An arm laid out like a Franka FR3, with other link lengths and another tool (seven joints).
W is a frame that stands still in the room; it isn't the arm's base.
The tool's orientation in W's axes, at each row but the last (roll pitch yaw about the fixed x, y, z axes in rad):
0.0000, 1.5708, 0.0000
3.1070, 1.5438, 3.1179
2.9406, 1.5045, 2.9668
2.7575, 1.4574, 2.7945
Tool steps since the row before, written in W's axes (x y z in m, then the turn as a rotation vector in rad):
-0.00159, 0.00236, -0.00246, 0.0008, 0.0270, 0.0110
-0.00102, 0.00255, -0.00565, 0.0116, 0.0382, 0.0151
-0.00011, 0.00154, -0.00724, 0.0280, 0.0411, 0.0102
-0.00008, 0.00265, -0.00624, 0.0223, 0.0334, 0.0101
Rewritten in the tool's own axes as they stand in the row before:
0.00246, 0.00236, -0.00159, -0.0110, 0.0270, 0.0008
0.00568, 0.00256, -0.00084, -0.0154, 0.0381, 0.0116
0.00725, 0.00145, 0.00040, -0.0115, 0.0405, 0.0284
0.00631, 0.00238, 0.00068, -0.0111, 0.0330, 0.0224

